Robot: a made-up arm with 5 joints. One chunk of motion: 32 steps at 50 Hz.
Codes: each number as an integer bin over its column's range. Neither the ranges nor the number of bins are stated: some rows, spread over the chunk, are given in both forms.
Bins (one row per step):
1: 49 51 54 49 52
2: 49 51 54 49 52
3: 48 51 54 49 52
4: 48 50 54 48 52
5: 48 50 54 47 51
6: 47 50 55 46 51
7: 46 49 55 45 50
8: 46 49 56 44 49
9: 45 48 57 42 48
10: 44 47 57 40 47
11: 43 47 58 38 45
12: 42 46 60 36 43
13: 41 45 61 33 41
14: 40 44 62 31 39
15: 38 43 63 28 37
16: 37 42 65 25 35
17: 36 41 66 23 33
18: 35 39 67 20 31
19: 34 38 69 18 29
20: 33 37 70 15 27
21: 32 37 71 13 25
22: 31 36 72 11 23
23: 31 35 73 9 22
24: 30 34 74 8 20
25: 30 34 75 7 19
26: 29 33 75 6 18
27: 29 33 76 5 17
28: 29 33 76 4 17
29: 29 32 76 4 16
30: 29 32 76 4 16
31: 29 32 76 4 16
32: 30 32 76 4 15
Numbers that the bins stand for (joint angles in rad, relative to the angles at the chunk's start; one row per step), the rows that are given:
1: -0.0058 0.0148 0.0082 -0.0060 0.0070
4: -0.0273 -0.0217 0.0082 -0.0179 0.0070
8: -0.0703 -0.0583 0.0763 -0.0656 -0.0494
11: -0.1348 -0.1314 0.1443 -0.1371 -0.1245
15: -0.2424 -0.2777 0.3145 -0.2563 -0.2748
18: -0.3070 -0.4239 0.4507 -0.3516 -0.3876
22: -0.3930 -0.5336 0.6209 -0.4589 -0.5379
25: -0.4145 -0.6068 0.7230 -0.5066 -0.6130
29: -0.4361 -0.6799 0.7571 -0.5423 -0.6694
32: -0.4145 -0.6799 0.7571 -0.5423 -0.6882
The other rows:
2: -0.0058 0.0148 0.0082 -0.0060 0.0070
3: -0.0273 0.0148 0.0082 -0.0060 0.0070
5: -0.0273 -0.0217 0.0082 -0.0298 -0.0118
6: -0.0488 -0.0217 0.0422 -0.0417 -0.0118
7: -0.0703 -0.0583 0.0422 -0.0536 -0.0306
9: -0.0918 -0.0948 0.1103 -0.0894 -0.0682
10: -0.1133 -0.1314 0.1103 -0.1132 -0.0870
12: -0.1564 -0.1680 0.2124 -0.1609 -0.1621
13: -0.1779 -0.2045 0.2465 -0.1967 -0.1997
14: -0.1994 -0.2411 0.2805 -0.2205 -0.2373
16: -0.2639 -0.3142 0.3826 -0.2920 -0.3124
17: -0.2855 -0.3508 0.4167 -0.3159 -0.3500
19: -0.3285 -0.4605 0.5188 -0.3755 -0.4252
20: -0.3500 -0.4971 0.5528 -0.4112 -0.4627
21: -0.3715 -0.4971 0.5869 -0.4351 -0.5003
23: -0.3930 -0.5702 0.6549 -0.4827 -0.5567
24: -0.4145 -0.6068 0.6890 -0.4946 -0.5942
26: -0.4361 -0.6433 0.7230 -0.5185 -0.6318
27: -0.4361 -0.6433 0.7571 -0.5304 -0.6506
28: -0.4361 -0.6433 0.7571 -0.5423 -0.6506
30: -0.4361 -0.6799 0.7571 -0.5423 -0.6694
31: -0.4361 -0.6799 0.7571 -0.5423 -0.6694

